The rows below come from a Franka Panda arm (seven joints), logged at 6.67 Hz.
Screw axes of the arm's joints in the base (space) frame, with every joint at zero. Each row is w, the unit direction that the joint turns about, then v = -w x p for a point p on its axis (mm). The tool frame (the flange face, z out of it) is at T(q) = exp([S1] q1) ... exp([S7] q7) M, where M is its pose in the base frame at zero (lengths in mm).
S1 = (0, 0, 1, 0, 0, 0)
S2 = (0, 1, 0, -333, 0, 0)
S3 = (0, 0, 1, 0, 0, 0)
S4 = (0, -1, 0, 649, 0, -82.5)
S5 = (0, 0, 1, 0, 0, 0)
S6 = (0, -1, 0, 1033, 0, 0)
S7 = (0, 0, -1, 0, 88, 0)
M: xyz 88 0 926 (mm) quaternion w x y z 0 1 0 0
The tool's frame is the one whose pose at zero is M.
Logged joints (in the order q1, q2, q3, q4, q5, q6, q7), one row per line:
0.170 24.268 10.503 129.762 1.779 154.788 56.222
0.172 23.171 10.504 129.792 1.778 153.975 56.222
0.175 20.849 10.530 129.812 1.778 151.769 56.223
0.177 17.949 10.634 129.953 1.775 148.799 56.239
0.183 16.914 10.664 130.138 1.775 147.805 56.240
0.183 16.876 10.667 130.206 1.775 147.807 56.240
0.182 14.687 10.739 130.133 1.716 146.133 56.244
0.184 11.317 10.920 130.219 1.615 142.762 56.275
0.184 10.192 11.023 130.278 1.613 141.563 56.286
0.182 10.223 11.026 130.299 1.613 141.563 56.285
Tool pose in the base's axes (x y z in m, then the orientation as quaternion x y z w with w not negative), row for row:
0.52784 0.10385 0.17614 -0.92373 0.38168 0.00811 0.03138
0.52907 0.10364 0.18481 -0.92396 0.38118 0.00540 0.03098
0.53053 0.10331 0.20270 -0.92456 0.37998 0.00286 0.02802
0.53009 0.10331 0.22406 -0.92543 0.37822 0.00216 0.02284
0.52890 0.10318 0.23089 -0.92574 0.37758 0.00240 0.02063
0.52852 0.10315 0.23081 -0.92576 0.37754 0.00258 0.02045
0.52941 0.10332 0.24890 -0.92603 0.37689 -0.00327 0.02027
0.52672 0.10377 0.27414 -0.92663 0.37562 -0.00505 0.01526
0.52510 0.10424 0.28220 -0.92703 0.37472 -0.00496 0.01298
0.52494 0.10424 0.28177 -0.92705 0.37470 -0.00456 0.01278
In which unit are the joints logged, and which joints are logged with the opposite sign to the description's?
The joints are logged in degrees. Opposite sign: q4, q5.
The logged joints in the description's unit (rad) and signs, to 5 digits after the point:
0.00297 0.42356 0.18331 -2.26477 -0.03105 2.70156 0.98126
0.00300 0.40441 0.18333 -2.26530 -0.03103 2.68737 0.98126
0.00305 0.36388 0.18378 -2.26565 -0.03103 2.64887 0.98128
0.00309 0.31327 0.18560 -2.26811 -0.03098 2.59703 0.98156
0.00319 0.29520 0.18612 -2.27134 -0.03098 2.57968 0.98157
0.00319 0.29454 0.18617 -2.27252 -0.03098 2.57972 0.98157
0.00318 0.25634 0.18743 -2.27125 -0.02995 2.55050 0.98164
0.00321 0.19752 0.19059 -2.27275 -0.02819 2.49167 0.98218
0.00321 0.17788 0.19239 -2.27378 -0.02815 2.47074 0.98238
0.00318 0.17843 0.19244 -2.27415 -0.02815 2.47074 0.98236

